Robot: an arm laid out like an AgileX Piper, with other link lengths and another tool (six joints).
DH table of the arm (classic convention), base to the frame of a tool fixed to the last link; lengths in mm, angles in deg. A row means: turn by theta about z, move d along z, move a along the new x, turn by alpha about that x. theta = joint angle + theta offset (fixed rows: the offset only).
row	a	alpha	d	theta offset
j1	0	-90	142.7	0
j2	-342	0	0	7.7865
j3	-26.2	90	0	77.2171
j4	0	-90	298.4	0
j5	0	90	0	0
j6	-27.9	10.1	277.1	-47
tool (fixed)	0	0	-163.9	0
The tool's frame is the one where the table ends.
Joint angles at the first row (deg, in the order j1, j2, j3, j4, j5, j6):
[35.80, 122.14, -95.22, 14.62, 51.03, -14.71]
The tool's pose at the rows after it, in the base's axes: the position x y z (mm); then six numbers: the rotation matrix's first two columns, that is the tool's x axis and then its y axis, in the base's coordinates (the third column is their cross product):
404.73 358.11 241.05 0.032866 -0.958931 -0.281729 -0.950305 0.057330 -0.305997
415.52 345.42 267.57 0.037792 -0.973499 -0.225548 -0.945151 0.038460 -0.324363
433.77 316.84 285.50 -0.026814 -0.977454 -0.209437 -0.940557 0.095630 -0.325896
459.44 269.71 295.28 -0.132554 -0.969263 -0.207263 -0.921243 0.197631 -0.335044
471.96 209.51 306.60 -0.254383 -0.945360 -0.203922 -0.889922 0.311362 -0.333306
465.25 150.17 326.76 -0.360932 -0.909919 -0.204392 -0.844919 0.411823 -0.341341
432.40 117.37 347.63 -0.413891 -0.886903 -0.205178 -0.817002 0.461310 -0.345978
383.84 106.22 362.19 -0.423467 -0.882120 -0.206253 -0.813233 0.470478 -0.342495
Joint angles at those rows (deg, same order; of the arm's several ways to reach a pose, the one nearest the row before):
[35.51, 122.18, -101.06, 10.23, 58.01, -12.45]
[34.34, 122.06, -106.64, 6.48, 64.82, -11.81]
[30.90, 121.30, -108.94, 5.37, 68.29, -10.90]
[25.23, 120.05, -108.72, 4.75, 68.86, -10.07]
[18.64, 116.62, -105.17, 4.47, 68.90, -9.36]
[12.37, 110.97, -100.00, 4.10, 68.93, -8.89]
[9.20, 103.25, -92.56, 3.89, 68.93, -8.58]
[8.69, 94.51, -83.74, 4.04, 68.97, -8.52]

